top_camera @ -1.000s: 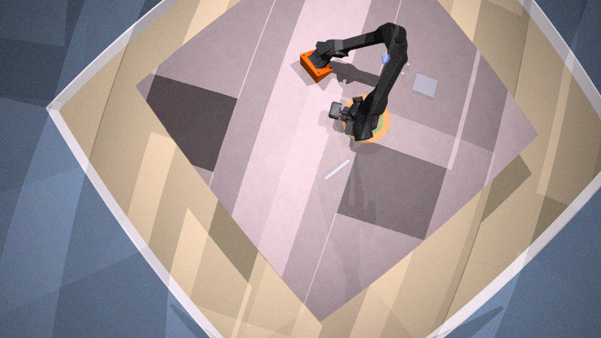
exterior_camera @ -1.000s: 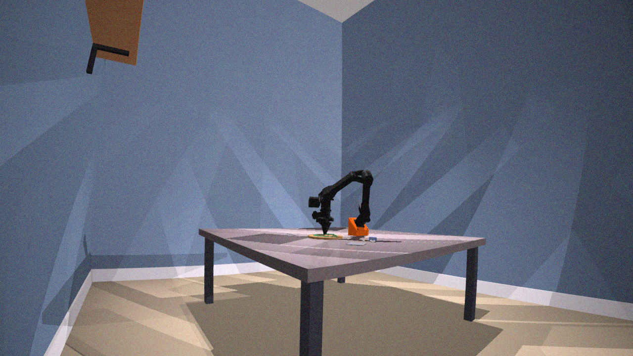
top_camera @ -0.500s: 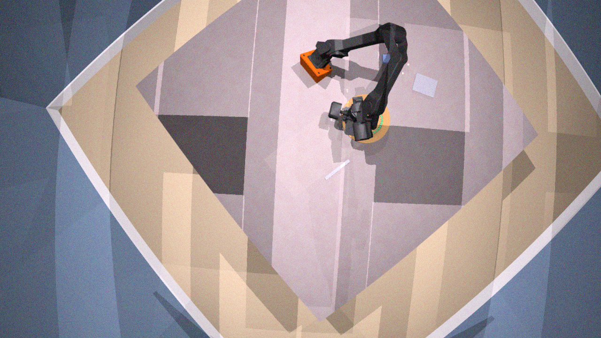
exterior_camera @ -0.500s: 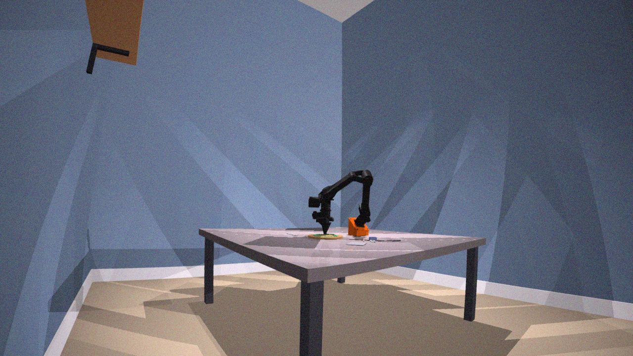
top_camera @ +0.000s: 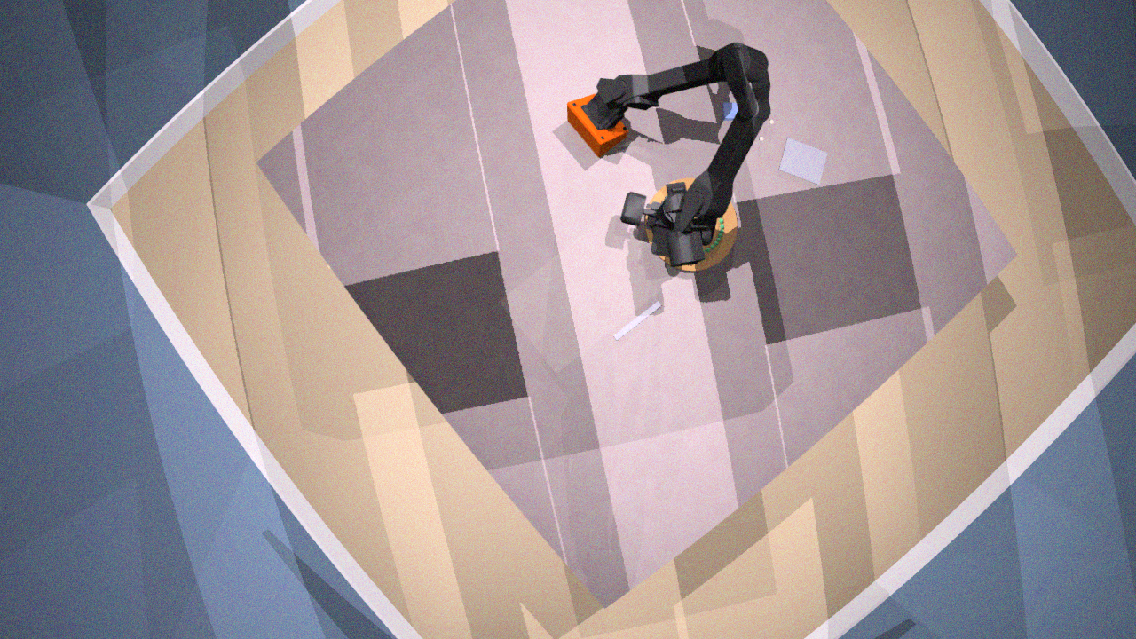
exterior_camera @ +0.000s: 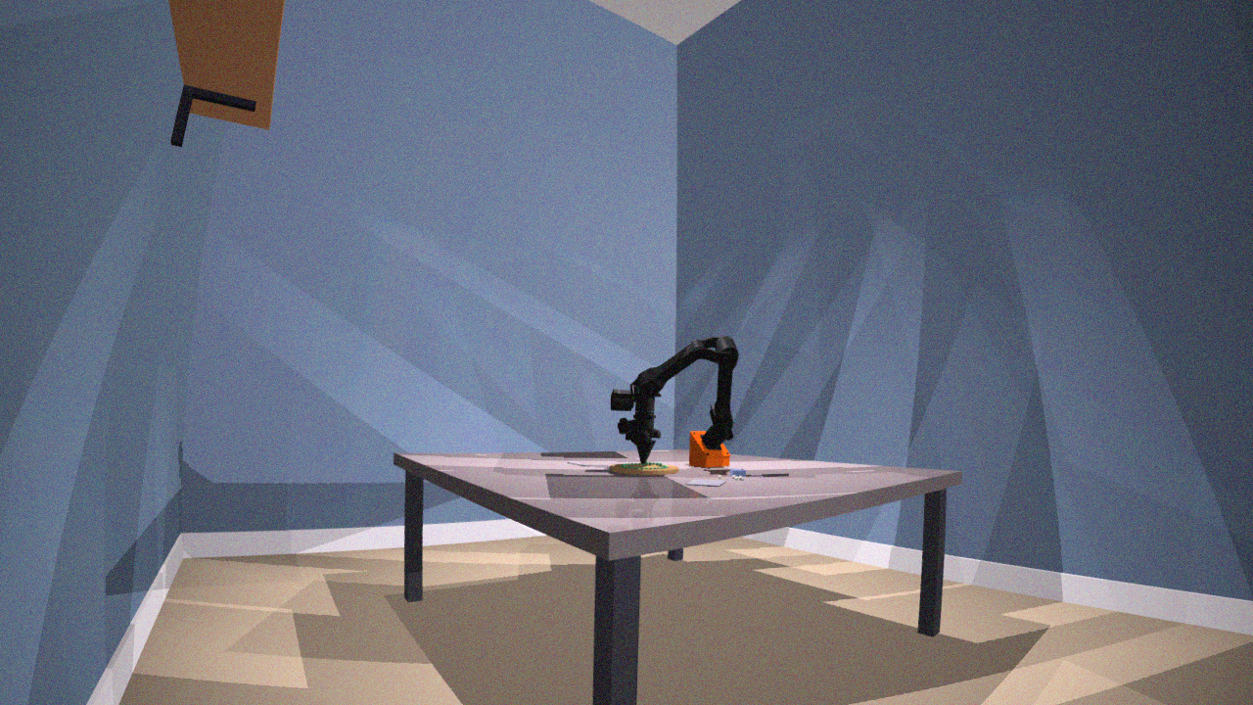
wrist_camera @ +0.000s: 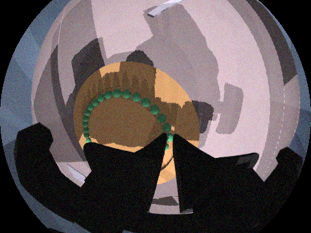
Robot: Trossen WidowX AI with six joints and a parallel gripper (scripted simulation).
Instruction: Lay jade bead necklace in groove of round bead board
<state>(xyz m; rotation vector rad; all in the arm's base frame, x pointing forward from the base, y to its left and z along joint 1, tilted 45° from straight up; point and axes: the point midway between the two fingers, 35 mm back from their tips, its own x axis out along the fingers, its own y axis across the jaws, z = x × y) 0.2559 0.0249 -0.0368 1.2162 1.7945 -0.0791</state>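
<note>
Right now my gripper tip is 5 cm to the right of the round tan bead board, 3 cm short of it and 1 cm above it. From my gripper tip the other things lie so: white strip: 16 cm to the right, 14 cm ahead, 1 cm below; then pale square sheet: 36 cm to the left, 6 cm ahead, 1 cm below; then blue cube: 28 cm to the left, 12 cm behind, 1 cm below.
</note>
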